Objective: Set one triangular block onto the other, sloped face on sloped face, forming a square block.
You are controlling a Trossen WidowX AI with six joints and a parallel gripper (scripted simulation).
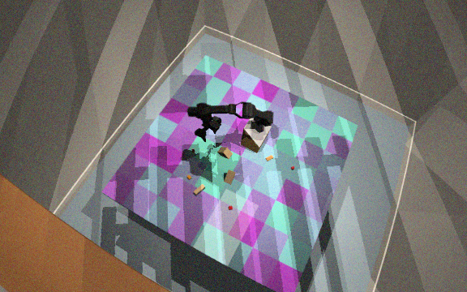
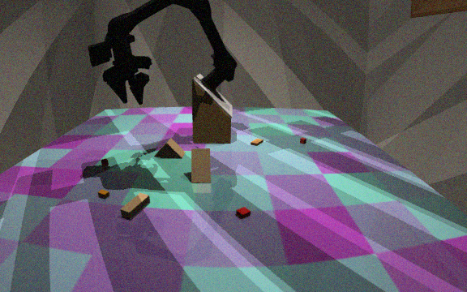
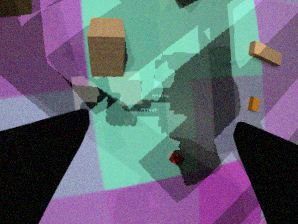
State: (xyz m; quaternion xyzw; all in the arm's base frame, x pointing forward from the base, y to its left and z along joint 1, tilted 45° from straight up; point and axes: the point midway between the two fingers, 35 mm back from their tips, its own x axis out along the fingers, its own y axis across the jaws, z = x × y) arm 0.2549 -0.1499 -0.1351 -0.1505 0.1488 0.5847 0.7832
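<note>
Right now my gripper tip is 3 cm past the brown triangular block, 10 cm to the right of it and 14 cm above it. Round my gripper tip: brown piece (15 cm behind, 36 cm to the left, 16 cm below); orange cube (24 cm ahead, 1 cm to the right, 16 cm below); long tan block (27 cm ahead, 9 cm to the left, 16 cm below).
</note>
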